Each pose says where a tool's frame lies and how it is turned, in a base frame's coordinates. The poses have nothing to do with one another.
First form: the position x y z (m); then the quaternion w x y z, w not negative.
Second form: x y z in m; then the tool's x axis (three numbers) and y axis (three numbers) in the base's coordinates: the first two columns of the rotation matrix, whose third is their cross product. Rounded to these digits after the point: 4 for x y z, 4 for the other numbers.
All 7 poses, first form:
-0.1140 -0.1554 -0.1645 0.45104 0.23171 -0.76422 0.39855
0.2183 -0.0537 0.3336 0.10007 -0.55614 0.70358 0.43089
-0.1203 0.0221 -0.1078 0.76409 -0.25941 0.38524 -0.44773
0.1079 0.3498 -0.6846 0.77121 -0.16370 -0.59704 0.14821
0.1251 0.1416 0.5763 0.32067 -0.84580 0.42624 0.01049
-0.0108 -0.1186 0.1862 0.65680 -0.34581 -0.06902 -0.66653
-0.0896 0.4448 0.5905 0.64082 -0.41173 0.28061 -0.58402
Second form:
-0.1140 -0.1554 -0.1645 -0.4857 0.0054 0.8741 -0.7137 0.5749 -0.4001
0.2183 -0.0537 0.3336 -0.3614 -0.6963 -0.6201 -0.8688 0.0101 0.4950
-0.1203 0.0221 -0.1078 0.3023 -0.8841 -0.3564 0.4843 0.4645 -0.7414
0.1079 0.3498 -0.6846 0.2431 0.4241 0.8724 -0.0331 0.9025 -0.4295
0.1251 0.1416 0.5763 0.6364 -0.7143 -0.2911 -0.7278 -0.4310 -0.5335
-0.0108 -0.1186 0.1862 0.1019 -0.8278 0.5517 0.9233 -0.1277 -0.3622
-0.0896 0.4448 0.5905 0.1604 -0.9796 0.1213 0.5174 -0.0212 -0.8555

